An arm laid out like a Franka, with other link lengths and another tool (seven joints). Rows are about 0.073 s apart.
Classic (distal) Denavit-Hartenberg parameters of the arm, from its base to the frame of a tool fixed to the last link. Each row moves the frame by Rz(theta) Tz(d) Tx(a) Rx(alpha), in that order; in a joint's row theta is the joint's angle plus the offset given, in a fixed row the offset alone. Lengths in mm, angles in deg.
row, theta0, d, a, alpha
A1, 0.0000, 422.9, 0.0, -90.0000
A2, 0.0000, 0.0, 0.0, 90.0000
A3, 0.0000, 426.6, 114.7, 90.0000
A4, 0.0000, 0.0, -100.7, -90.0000
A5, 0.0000, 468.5, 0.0, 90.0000
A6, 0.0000, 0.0, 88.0, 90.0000
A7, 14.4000, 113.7, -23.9, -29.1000
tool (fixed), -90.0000, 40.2, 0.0, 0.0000
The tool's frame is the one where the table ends.
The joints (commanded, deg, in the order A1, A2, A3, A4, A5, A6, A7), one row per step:
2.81, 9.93, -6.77, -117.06, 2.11, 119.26, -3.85
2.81, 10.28, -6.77, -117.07, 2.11, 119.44, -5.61
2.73, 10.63, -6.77, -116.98, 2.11, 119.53, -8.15
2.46, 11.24, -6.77, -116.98, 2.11, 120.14, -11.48
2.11, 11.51, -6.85, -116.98, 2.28, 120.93, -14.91
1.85, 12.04, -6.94, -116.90, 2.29, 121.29, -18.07
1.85, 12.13, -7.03, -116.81, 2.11, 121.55, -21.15
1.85, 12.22, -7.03, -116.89, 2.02, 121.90, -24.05
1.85, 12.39, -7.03, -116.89, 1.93, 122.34, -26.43
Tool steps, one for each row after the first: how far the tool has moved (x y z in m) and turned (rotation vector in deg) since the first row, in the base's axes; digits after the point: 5 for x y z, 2 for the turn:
0.00107, -0.00089, -0.00403, 0.20, 0.14, 1.74
0.00264, -0.00307, -0.00735, 0.52, 0.26, 4.18
0.00523, -0.00790, -0.01409, 0.88, 0.20, 7.20
0.00799, -0.01436, -0.01680, 1.32, -0.41, 10.07
0.01024, -0.01991, -0.02214, 1.67, -0.38, 12.85
0.01247, -0.02264, -0.02230, 1.84, -0.66, 15.93
0.01395, -0.02404, -0.02384, 2.09, -0.86, 18.86
0.01609, -0.02523, -0.02555, 2.22, -1.14, 21.29

